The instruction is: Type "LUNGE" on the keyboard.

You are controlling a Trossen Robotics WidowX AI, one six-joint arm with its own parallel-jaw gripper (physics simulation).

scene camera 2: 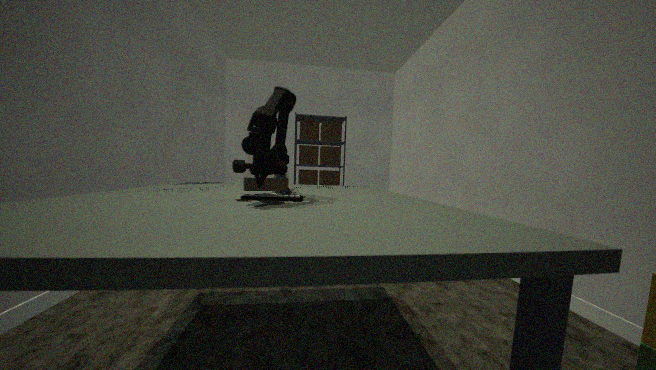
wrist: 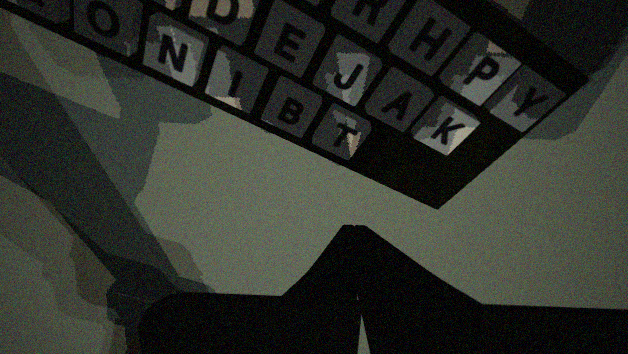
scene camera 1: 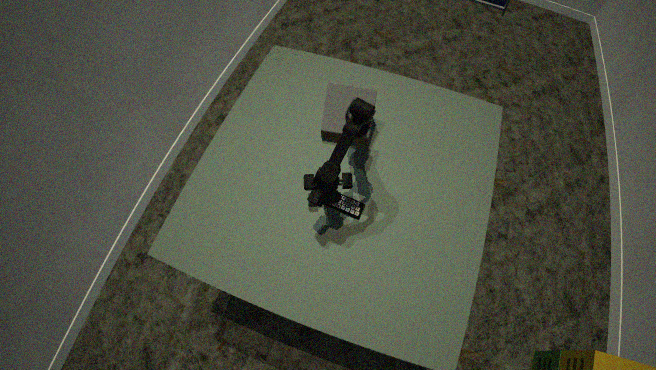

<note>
In view: the gripper [scene camera 2: 259,187] and a black keyboard [wrist: 423,104].
The gripper is seen too in the wrist view [wrist: 352,236].
</note>
